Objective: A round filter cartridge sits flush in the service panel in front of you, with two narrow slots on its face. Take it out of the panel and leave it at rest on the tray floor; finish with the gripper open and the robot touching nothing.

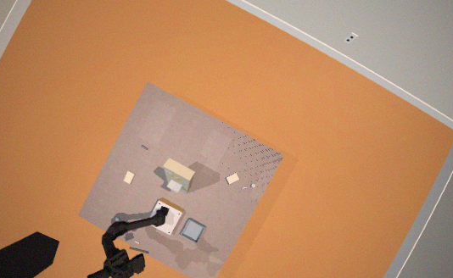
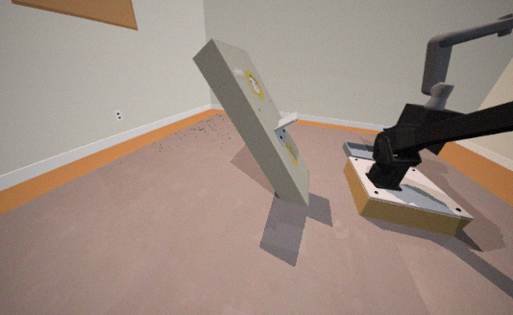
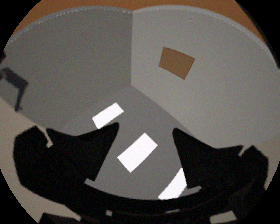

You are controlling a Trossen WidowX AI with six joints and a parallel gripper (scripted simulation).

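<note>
My gripper tip is now 430 mm above the round filter cartridge, 280 mm short of it and 70 mm to the right of it. The rest, counted from my gripper tip: grey tray (670 mm below, 190 mm behind, 150 mm to the right); pale service panel (500 mm below, 230 mm ahead, 70 mm to the left); small grey bracket (520 mm below, 180 mm ahead, 80 mm to the left).
</note>
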